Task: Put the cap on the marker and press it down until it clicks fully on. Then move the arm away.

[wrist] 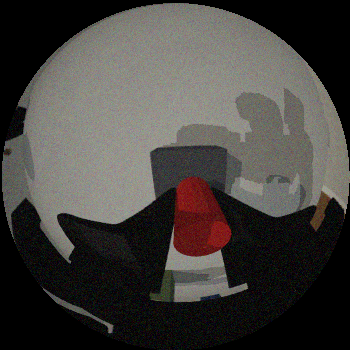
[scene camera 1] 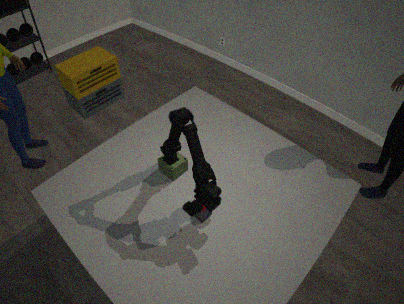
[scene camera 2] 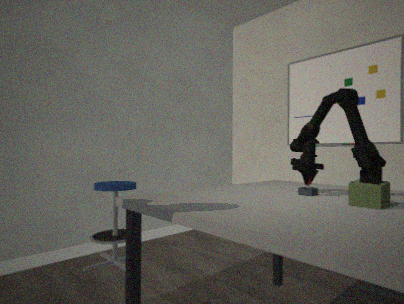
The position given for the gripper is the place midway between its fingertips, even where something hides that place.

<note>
In view: the gripper (wrist: 192, 192) and a red cap (wrist: 200, 228).
</note>
